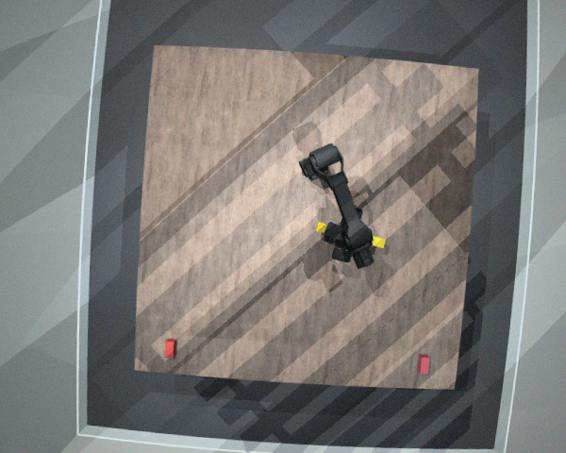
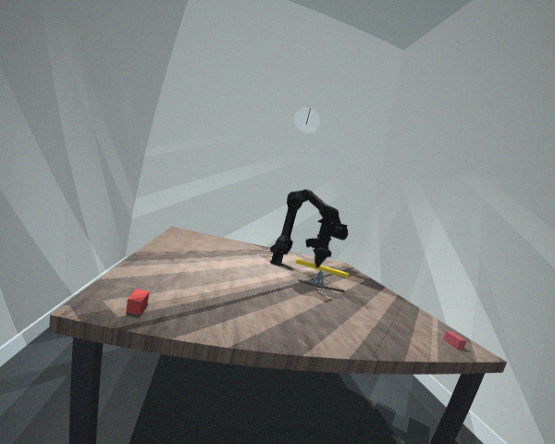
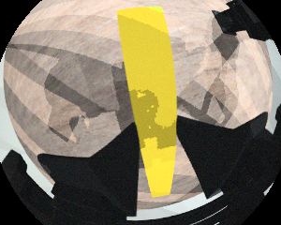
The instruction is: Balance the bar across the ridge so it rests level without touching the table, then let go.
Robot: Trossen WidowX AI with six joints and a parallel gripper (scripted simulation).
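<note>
The yellow bar lies 3 cm to the left of my gripper tip and 1 cm ahead of it.
</note>
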